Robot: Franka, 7 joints.
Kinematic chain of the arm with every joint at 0, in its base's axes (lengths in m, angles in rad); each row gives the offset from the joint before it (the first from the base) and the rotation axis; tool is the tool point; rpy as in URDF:
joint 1: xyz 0 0 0.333 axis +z
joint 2: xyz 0 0 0 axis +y
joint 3: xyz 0 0 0.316 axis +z
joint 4: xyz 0.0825 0 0 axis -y
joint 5: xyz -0.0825 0 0.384 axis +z
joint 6: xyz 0 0 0 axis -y
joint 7: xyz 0.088 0 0 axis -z
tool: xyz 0 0 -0.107 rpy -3.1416 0 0
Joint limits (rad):
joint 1: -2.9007..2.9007
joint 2: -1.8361..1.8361
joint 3: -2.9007..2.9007
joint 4: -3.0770..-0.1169
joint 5: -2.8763..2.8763
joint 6: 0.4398..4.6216
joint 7: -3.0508..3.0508
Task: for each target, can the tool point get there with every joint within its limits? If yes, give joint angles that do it. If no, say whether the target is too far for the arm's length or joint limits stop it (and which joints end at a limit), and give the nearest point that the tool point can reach.
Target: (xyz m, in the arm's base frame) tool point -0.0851 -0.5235 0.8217
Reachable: yes | joints 1.4899 -1.1919 -0.3648 -0.7021 -1.2932 4.1640 -2.0915
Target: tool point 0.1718 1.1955 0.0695
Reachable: no: too far | nearest point 0.1192 0.8297 0.1501 | short by 0.378 m
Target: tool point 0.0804 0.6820 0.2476
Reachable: yes | joints 1.5597 1.0904 0.1239 -1.2567 1.0853 4.2012 -2.2774
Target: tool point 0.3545 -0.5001 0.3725
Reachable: yes | joints -0.2127 0.4846 -0.9704 -2.0935 -0.7139 3.5562 2.5466
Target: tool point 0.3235 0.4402 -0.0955
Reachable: yes | joints 1.4147 1.3882 -0.4260 -1.3967 -0.2115 1.7793 0.9772
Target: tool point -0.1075 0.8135 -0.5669
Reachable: no: too far | nearest point -0.0781 0.5910 -0.2589 | short by 0.381 m
